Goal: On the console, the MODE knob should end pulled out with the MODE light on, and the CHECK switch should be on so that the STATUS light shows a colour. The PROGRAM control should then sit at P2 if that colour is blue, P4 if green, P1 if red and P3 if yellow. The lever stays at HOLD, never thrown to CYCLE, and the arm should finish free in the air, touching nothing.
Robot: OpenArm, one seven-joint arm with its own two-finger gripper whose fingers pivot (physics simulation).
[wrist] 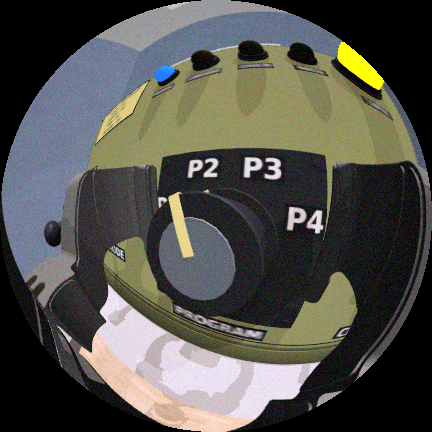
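Observation:
The PROGRAM knob [197,260], a big black dial with a grey face, stands at the centre of the wrist view. Its pale yellow pointer [181,225] leans up and slightly left, near P2 [203,168] and the partly covered label left of it; the exact setting is unclear. My gripper [231,224] is open, its dark fingers left and right of the knob, holding nothing. A large light [360,69] glows yellow at upper right; a small light [165,74] glows blue at upper left. Their labels are unreadable. The MODE knob, CHECK switch and lever cannot be made out.
Three dark lamps [204,59] [252,50] [302,53] stand between the lit ones on the olive console [240,120]. P3 [262,168] and P4 [305,220] are readable. A yellow note [121,114] is at left. A dark ball [53,233] shows beyond the left finger.

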